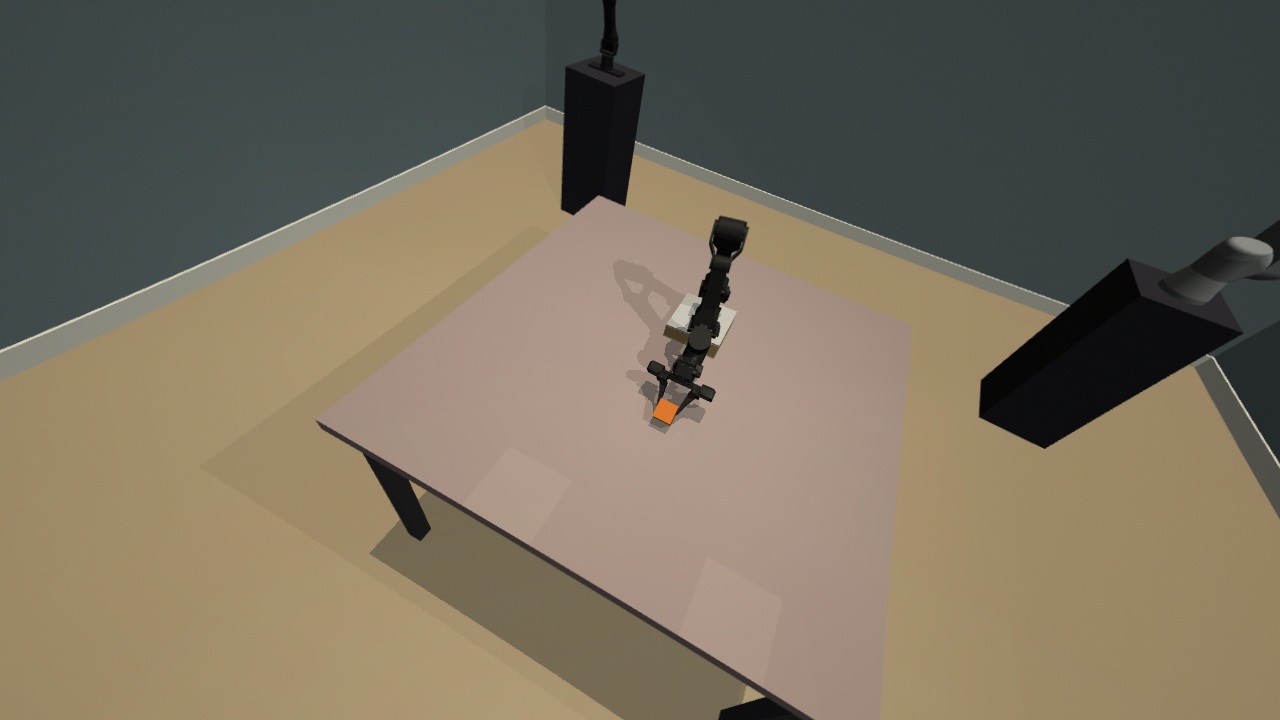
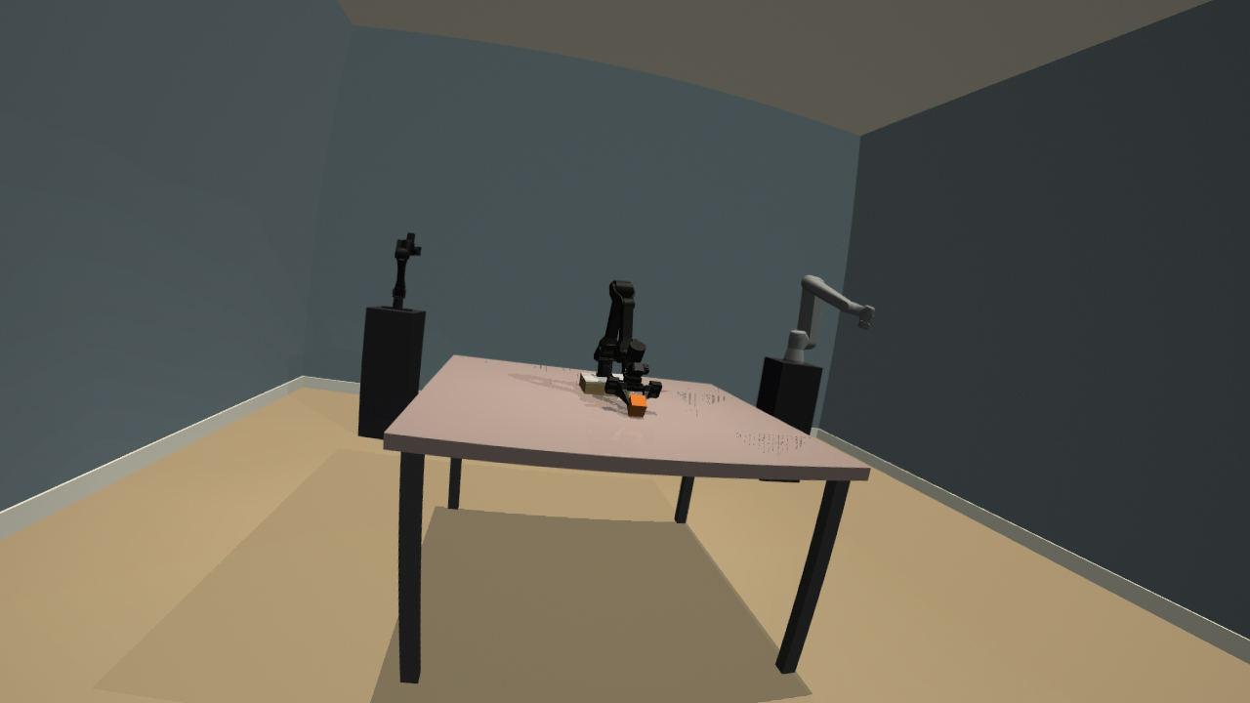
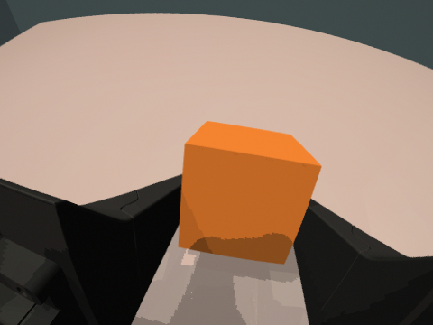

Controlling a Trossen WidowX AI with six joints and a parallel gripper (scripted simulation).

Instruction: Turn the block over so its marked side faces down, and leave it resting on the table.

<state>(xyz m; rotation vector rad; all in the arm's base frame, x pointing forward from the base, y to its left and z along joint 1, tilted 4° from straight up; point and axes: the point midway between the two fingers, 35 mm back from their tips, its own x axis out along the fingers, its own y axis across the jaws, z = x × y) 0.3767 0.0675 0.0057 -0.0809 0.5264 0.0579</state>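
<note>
The orange block is 1 cm below my gripper tip.
</note>
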